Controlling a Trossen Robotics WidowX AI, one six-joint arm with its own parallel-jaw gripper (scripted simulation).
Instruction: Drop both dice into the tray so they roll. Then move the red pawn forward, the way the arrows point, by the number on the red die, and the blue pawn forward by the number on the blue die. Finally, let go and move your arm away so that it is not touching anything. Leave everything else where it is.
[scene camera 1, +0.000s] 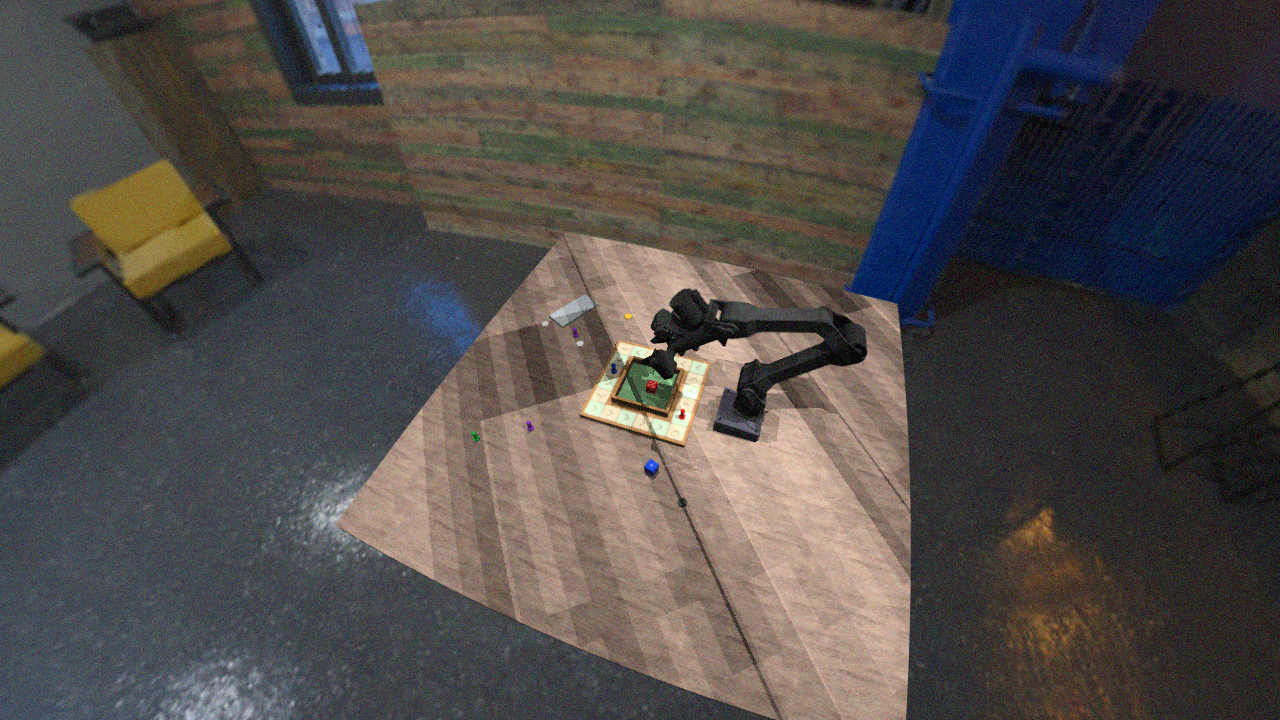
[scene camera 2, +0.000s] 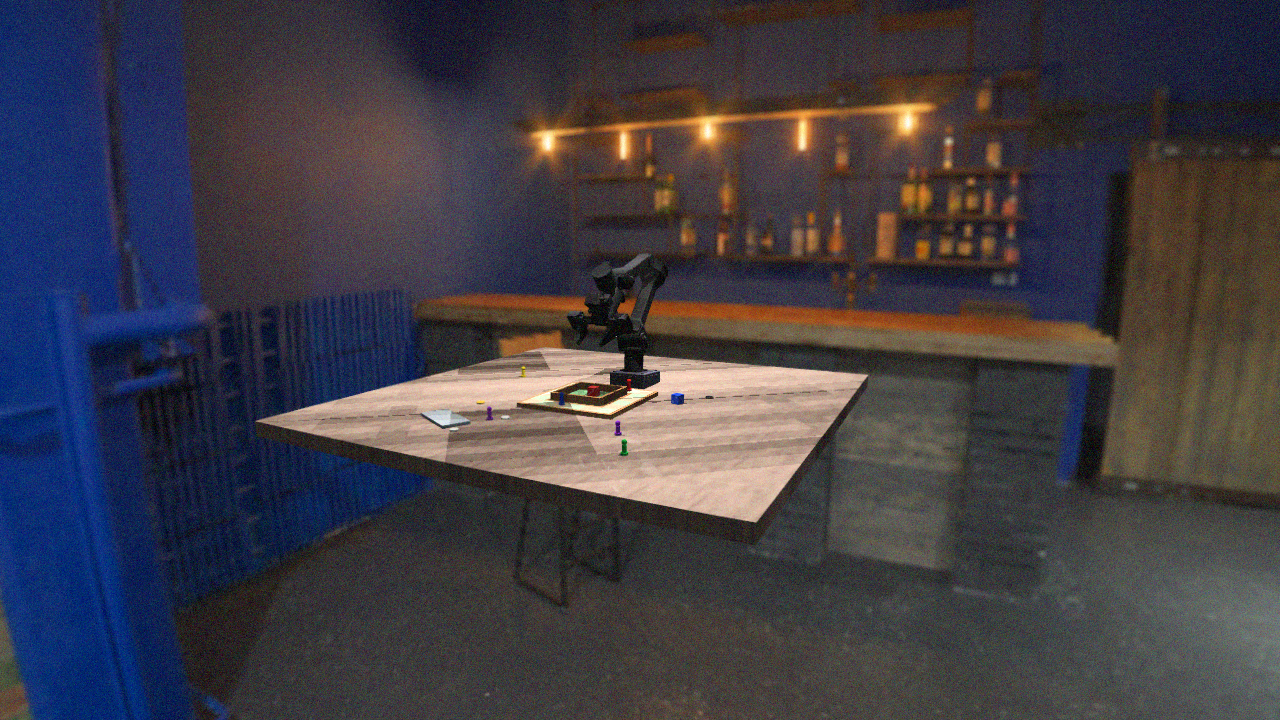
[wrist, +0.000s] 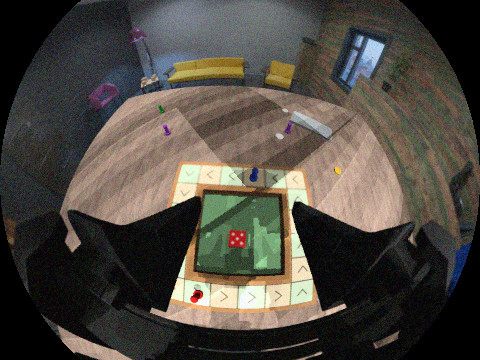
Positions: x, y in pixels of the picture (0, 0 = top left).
my gripper: scene camera 1 647, 351; scene camera 2; wrist
same spot on my gripper: (wrist: 347, 264) = (scene camera 2: 583, 326)
